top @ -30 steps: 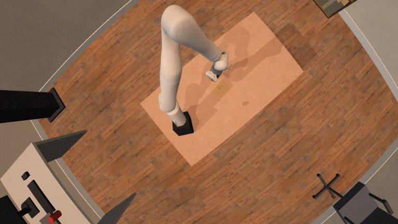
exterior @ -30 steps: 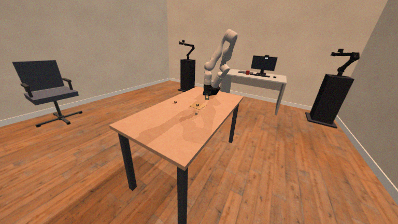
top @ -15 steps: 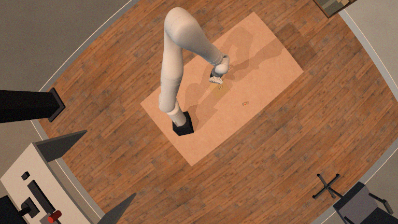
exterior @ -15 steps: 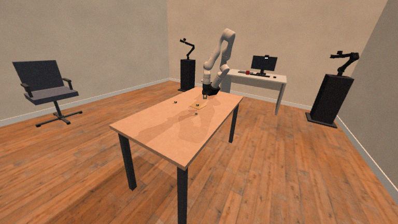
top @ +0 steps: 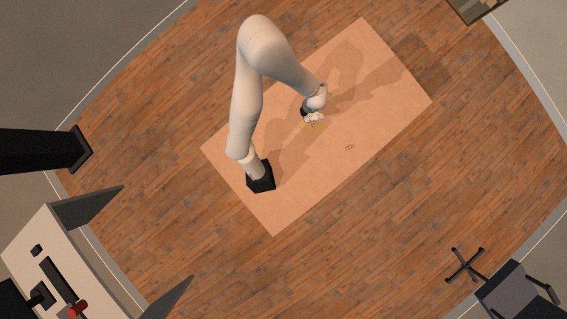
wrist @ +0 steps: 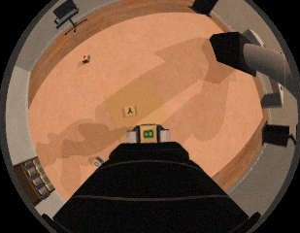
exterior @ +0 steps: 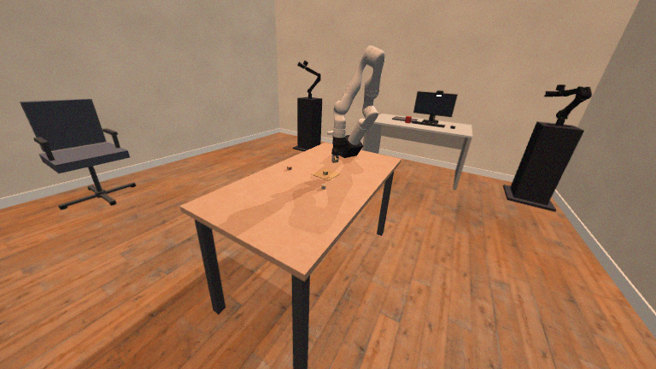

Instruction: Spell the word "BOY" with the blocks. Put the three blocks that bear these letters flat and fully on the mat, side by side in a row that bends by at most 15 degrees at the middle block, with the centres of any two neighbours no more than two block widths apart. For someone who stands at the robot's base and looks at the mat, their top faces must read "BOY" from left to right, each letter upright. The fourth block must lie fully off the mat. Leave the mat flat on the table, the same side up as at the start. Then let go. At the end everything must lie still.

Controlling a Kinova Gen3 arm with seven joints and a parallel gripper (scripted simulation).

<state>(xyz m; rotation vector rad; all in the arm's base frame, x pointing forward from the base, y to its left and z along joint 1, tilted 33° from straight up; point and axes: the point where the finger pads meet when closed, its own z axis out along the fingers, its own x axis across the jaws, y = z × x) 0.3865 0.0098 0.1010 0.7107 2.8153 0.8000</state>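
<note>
The mat lies 110 mm below my hand, 60 mm to the right of it and 10 mm ahead of it.
</note>
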